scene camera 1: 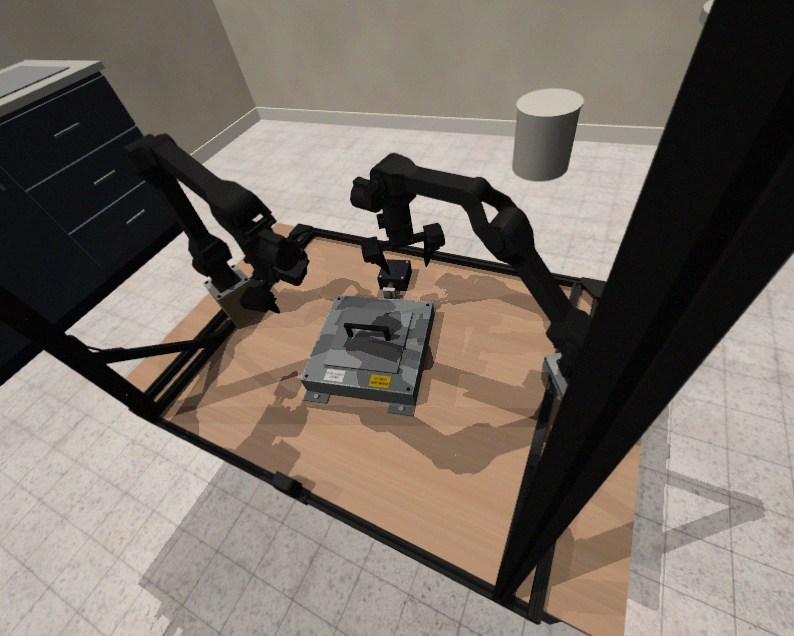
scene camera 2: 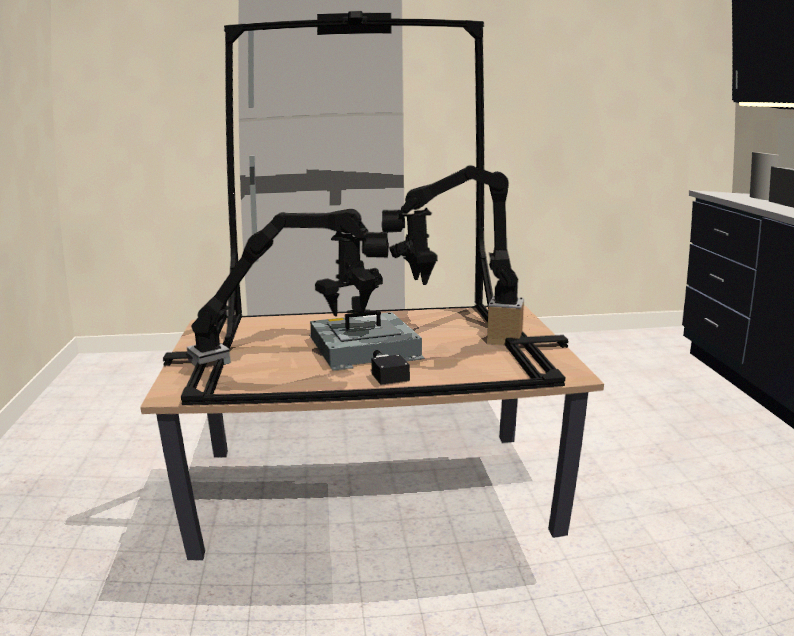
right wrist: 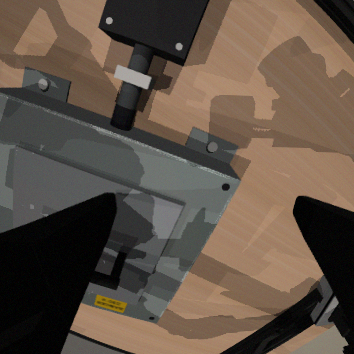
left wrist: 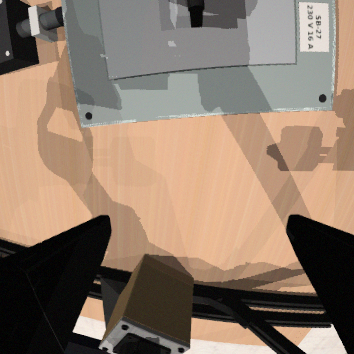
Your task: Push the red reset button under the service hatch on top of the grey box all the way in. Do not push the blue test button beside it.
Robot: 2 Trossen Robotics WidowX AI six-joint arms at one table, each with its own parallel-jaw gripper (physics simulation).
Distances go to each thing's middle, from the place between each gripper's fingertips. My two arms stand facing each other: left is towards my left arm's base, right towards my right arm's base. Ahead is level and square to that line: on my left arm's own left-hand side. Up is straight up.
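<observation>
Counted from my right hand: the grey box (scene camera 1: 401, 390) is 130 mm below it, 100 mm behind it and 50 mm to the left of it; the service hatch (scene camera 1: 369, 339) is 70 mm below it, 150 mm behind it and 60 mm to the left of it.
Counted from my left hand: the grey box is 150 mm below it, 70 mm ahead of it and 180 mm to the right of it; the service hatch is 100 mm below it, 20 mm ahead of it and 180 mm to the right of it.
</observation>
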